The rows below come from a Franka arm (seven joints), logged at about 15 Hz.
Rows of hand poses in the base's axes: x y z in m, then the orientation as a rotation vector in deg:
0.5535, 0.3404, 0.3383, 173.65, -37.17, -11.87
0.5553, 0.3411, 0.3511, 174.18, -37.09, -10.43
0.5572, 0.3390, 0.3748, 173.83, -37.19, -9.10
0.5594, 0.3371, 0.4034, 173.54, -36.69, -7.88
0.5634, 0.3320, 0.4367, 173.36, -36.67, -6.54
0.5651, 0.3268, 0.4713, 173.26, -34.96, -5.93
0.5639, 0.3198, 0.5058, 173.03, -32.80, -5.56
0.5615, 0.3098, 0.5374, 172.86, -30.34, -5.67
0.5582, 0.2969, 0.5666, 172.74, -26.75, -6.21
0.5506, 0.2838, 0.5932, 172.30, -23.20, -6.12
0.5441, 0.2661, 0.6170, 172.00, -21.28, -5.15
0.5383, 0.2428, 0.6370, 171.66, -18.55, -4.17
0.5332, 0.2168, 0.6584, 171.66, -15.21, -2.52
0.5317, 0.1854, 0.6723, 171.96, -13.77, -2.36
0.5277, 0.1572, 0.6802, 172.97, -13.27, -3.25
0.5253, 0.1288, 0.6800, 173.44, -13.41, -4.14
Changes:
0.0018, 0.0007, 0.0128, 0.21, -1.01, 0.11
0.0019, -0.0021, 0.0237, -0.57, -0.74, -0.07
0.0022, -0.0019, 0.0286, -0.58, -0.66, 0.31
0.0040, -0.0051, 0.0333, -0.41, -0.79, 0.02
0.0017, -0.0052, 0.0346, -0.49, -0.26, 1.10
-0.0012, -0.0070, 0.0345, -0.63, -0.07, 1.37
-0.0024, -0.0100, 0.0316, -0.52, 0.24, 1.57
-0.0033, -0.0129, 0.0292, -0.52, 0.56, 2.31
-0.0076, -0.0131, 0.0266, -0.85, 0.20, 2.30
-0.0065, -0.0177, 0.0238, -0.60, -0.49, 1.28
-0.0058, -0.0233, 0.0200, -0.69, -0.45, 1.82
-0.0051, -0.0260, 0.0214, -0.41, -0.91, 2.28
-0.0015, -0.0314, 0.0139, 0.19, -0.06, 0.97
-0.0040, -0.0282, 0.0079, 1.03, 0.52, 0.33
-0.0024, -0.0284, -0.0002, 0.54, 0.53, -0.11

